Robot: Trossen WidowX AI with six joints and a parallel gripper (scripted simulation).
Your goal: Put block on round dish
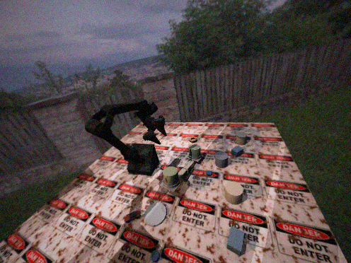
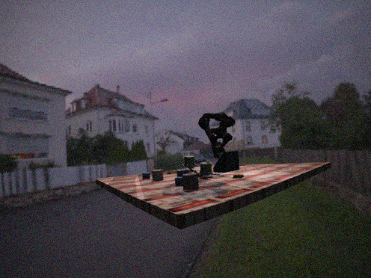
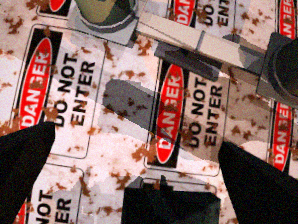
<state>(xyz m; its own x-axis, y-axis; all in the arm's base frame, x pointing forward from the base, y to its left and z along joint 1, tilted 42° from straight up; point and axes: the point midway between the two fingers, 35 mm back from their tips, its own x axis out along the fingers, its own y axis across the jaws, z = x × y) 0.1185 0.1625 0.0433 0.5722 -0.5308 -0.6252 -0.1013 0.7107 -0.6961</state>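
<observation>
The olive cup is 160 mm ahead of my gripper tip, 120 mm below it and 90 mm to the left of it. From my gripper tip the other things lie so: round dish 320 mm to the right, 180 mm below, 90 mm ahead; then tan cylinder 390 mm ahead, 150 mm to the right, 140 mm below; then red toy car 370 mm to the right, 160 mm below, 10 mm behind.
</observation>
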